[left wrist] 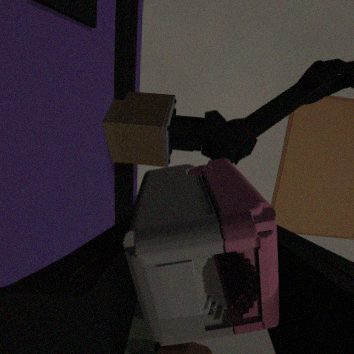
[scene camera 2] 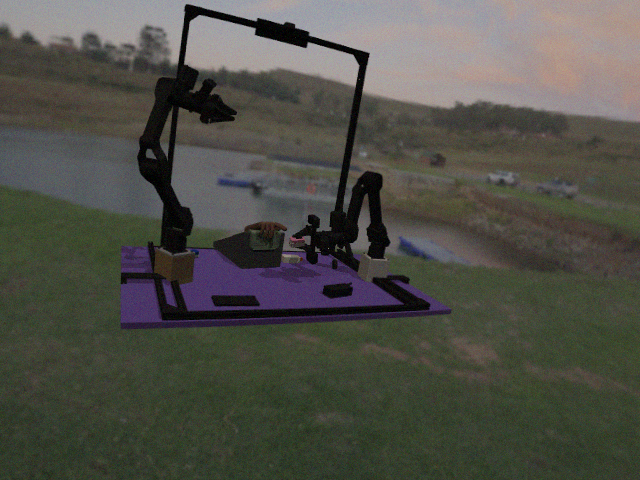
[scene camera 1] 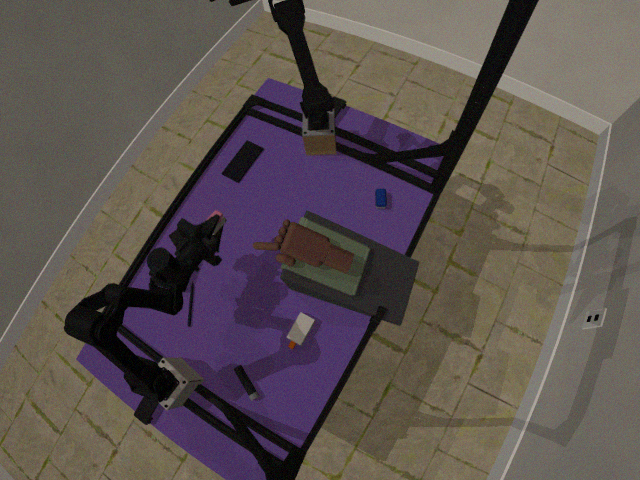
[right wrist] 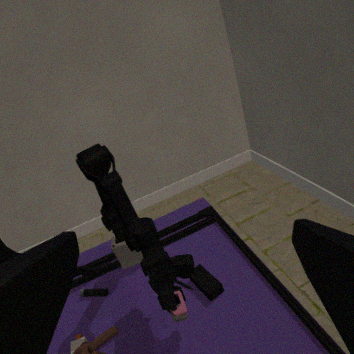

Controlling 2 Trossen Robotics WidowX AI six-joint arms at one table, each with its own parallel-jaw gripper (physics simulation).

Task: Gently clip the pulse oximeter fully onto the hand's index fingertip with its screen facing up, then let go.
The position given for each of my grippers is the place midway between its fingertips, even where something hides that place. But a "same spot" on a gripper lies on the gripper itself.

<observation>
my left gripper: left wrist 194, 223; scene camera 2; scene camera 1 220, 218; right wrist
same spot on my left gripper: (right wrist: 162, 281) = (scene camera 2: 308, 230)
</observation>
